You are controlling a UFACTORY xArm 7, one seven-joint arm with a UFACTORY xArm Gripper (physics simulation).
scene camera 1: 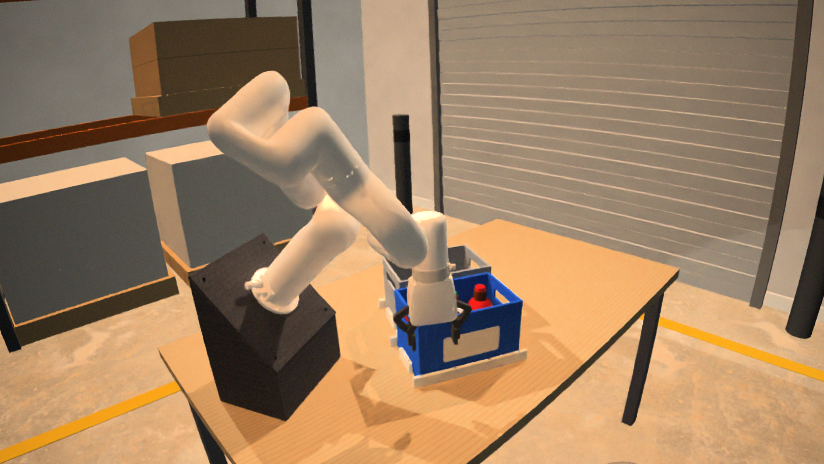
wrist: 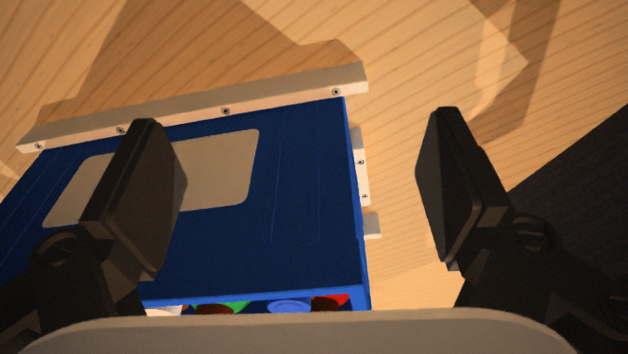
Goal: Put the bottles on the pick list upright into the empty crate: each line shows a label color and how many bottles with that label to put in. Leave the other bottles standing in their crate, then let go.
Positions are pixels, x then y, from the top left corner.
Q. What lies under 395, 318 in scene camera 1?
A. The gripper.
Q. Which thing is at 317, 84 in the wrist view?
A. A cream rail.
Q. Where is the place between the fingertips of the gripper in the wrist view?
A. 297, 145
